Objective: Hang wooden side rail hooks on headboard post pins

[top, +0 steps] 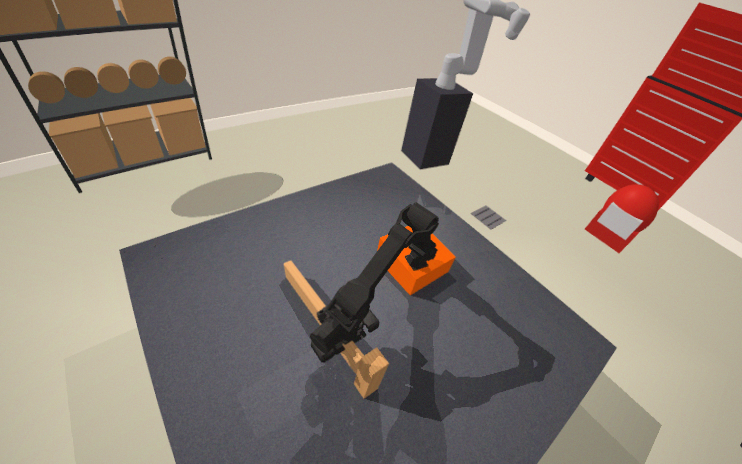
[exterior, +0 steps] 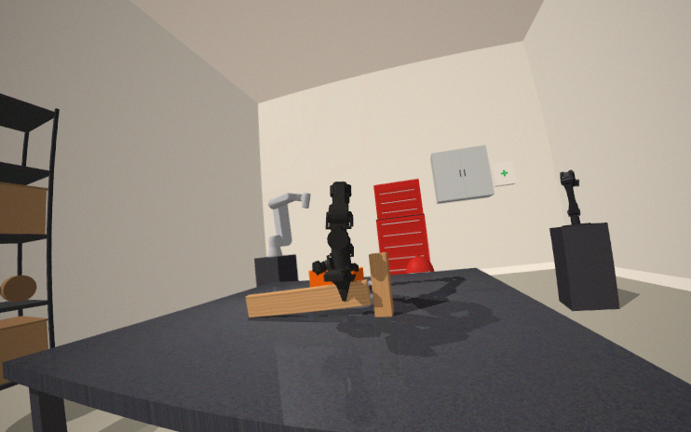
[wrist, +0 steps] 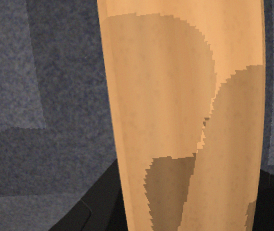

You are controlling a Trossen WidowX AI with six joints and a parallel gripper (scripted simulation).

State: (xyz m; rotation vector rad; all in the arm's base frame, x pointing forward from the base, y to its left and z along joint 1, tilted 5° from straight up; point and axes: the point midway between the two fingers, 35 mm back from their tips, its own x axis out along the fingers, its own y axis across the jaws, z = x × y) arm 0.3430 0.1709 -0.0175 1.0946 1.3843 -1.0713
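The upright headboard post lies 110 mm to the left of my gripper tip, 40 mm above it and 20 mm behind it.
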